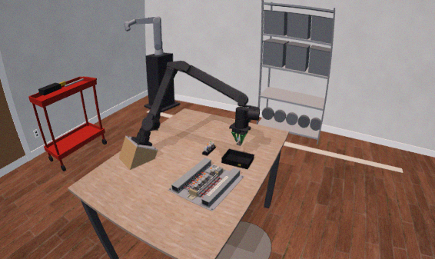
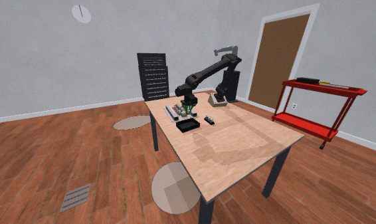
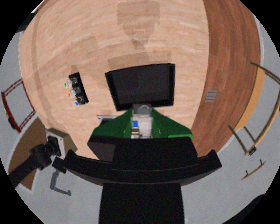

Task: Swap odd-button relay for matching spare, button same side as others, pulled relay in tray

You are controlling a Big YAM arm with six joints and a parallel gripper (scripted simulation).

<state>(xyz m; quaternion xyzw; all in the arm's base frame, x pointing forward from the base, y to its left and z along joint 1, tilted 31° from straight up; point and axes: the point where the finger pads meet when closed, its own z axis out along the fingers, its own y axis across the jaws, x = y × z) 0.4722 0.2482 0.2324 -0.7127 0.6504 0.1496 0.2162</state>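
My gripper is now 120 mm above the black tray. Also, from my hand: small black stand (200 mm behind, 20 mm to the right, 130 mm below).
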